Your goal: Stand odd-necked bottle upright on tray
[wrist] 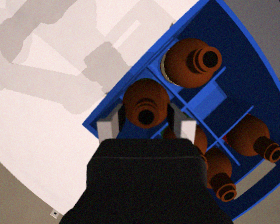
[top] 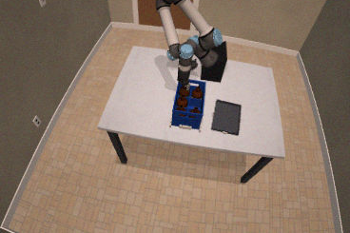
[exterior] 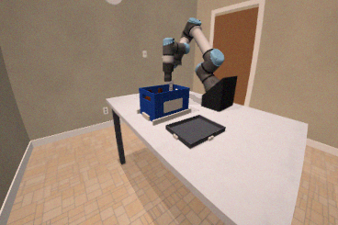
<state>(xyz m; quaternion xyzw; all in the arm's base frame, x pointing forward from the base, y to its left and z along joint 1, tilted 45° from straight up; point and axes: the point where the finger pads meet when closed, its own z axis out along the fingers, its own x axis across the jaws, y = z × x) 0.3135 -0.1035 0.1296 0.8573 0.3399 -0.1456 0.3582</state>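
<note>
The blue crate lies 9 cm ahead of my hand, 4 cm to the left of it and 8 cm below it. The rest, counted from my hand: dark tray (11 cm ahead, 32 cm to the left, 15 cm below); then bottle (18 cm ahead, 1 cm to the right, 7 cm below).
</note>
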